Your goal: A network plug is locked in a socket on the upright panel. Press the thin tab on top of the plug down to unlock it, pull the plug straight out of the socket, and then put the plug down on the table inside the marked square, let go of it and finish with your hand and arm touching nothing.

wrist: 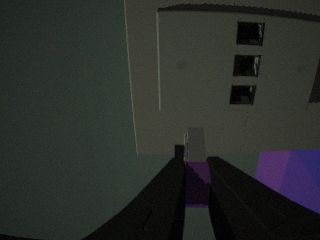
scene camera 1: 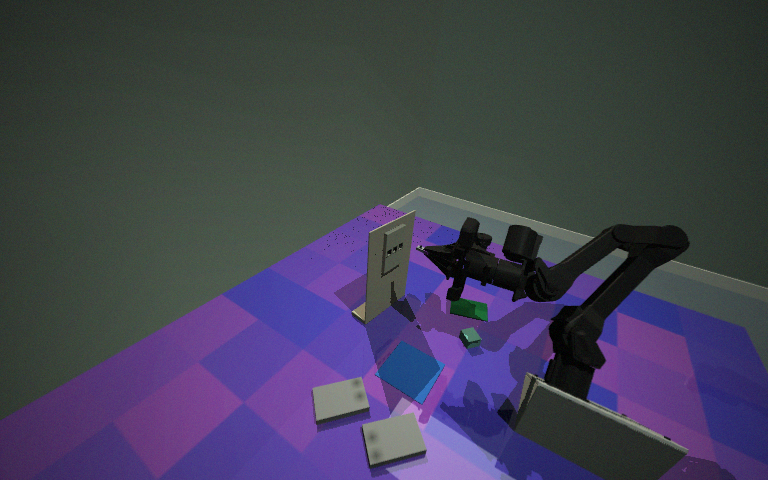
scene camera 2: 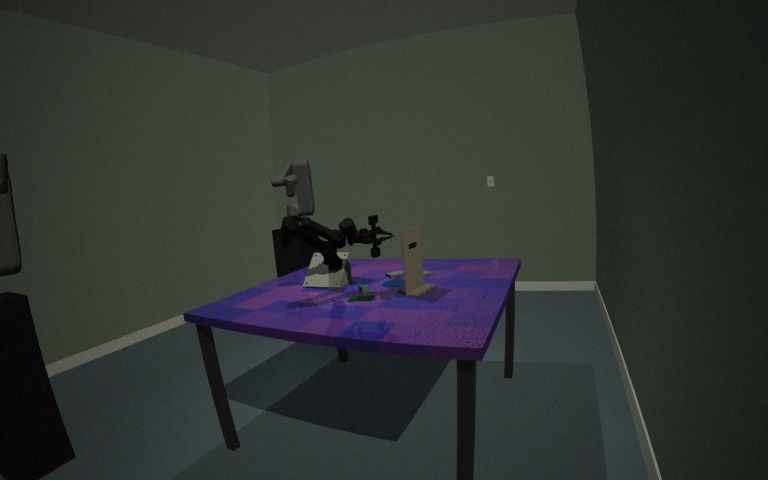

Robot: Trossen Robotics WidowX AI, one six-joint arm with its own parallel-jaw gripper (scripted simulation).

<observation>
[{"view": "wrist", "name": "my gripper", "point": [194, 168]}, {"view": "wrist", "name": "beige upright panel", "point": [241, 77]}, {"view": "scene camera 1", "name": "my gripper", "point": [424, 250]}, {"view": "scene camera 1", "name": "beige upright panel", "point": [389, 246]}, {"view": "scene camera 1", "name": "blue marked square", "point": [411, 371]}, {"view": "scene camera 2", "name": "beige upright panel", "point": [411, 237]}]
</observation>
